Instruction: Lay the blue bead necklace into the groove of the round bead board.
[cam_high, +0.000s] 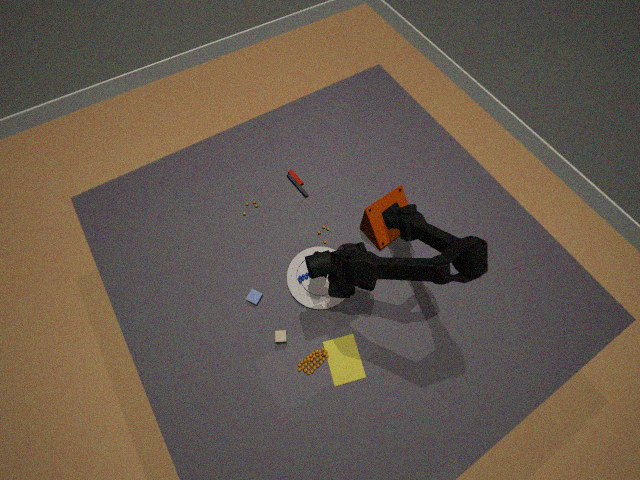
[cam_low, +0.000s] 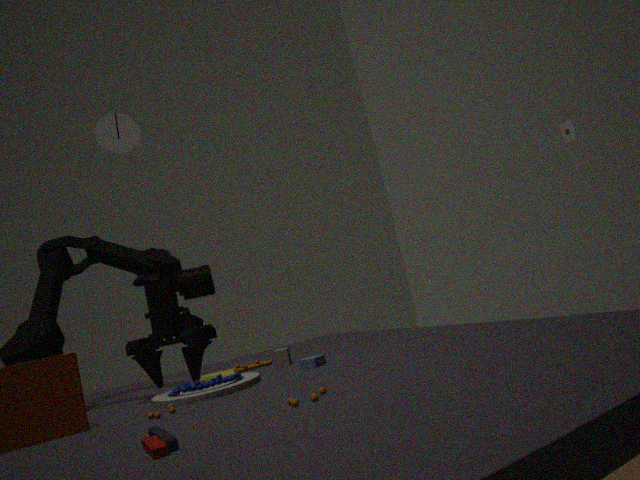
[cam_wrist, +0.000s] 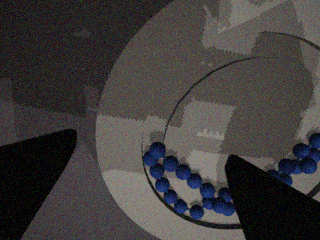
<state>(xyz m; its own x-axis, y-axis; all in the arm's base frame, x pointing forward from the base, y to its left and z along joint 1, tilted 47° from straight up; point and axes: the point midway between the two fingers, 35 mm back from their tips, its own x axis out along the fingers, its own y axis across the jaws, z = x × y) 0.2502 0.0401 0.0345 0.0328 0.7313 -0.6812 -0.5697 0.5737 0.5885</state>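
My gripper tip is 4 cm short of the round white bead board, 5 cm to the left of it and 1 cm above it. Round my gripper tip: cream cube (24 cm ahead, 2 cm to the left); yellow sheet (13 cm ahead, 18 cm to the left, 2 cm below); light blue cube (23 cm ahead, 12 cm to the right, 1 cm below).
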